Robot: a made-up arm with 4 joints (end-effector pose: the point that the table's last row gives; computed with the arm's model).
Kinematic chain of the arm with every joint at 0, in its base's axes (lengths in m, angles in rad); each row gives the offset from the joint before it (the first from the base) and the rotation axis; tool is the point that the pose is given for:
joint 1: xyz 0 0 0.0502 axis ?
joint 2: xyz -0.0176 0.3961 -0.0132 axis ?
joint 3: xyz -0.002 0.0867 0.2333 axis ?
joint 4: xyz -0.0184 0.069 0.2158 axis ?
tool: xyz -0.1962 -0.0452 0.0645
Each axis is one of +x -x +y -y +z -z.
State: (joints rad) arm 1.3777 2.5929 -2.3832 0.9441
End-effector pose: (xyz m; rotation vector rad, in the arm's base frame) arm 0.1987 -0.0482 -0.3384 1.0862 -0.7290 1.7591
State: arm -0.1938 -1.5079 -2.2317 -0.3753
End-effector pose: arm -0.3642 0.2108 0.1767 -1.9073 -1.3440 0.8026
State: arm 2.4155 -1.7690 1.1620 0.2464
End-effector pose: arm 0.1648 0.1101 -0.3850 -1.1220 1.7107 -0.5567
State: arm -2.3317 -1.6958 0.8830 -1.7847
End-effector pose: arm 0.1744 -0.5602 0.1881 -0.0692 2.0415 -0.8240
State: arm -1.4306 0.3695 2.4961 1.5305
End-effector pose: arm -0.1916 -0.1320 0.2205 -1.8369 -1.4341 -0.3736
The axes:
joint 1: -x
joint 2: -z
joint 3: +x
joint 4: -z

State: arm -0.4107 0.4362 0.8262 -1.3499
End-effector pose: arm -0.1234 0.0720 0.4227 0.9037 -0.8480 0.7241
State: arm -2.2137 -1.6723 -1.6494 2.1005
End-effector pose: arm -0.3655 -0.1903 0.4081 2.0634 -0.5444 -2.0446
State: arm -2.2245 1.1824 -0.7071 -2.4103
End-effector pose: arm 0.2702 -0.5686 0.0498 1.9454 -0.9035 1.4602
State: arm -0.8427 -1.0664 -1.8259 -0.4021
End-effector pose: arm -0.4304 0.1288 0.4909 -1.0985 -0.8908 0.5930
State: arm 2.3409 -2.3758 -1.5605 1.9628
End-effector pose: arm -0.2831 -0.1284 -0.0181 -1.1106 -0.2109 1.3525
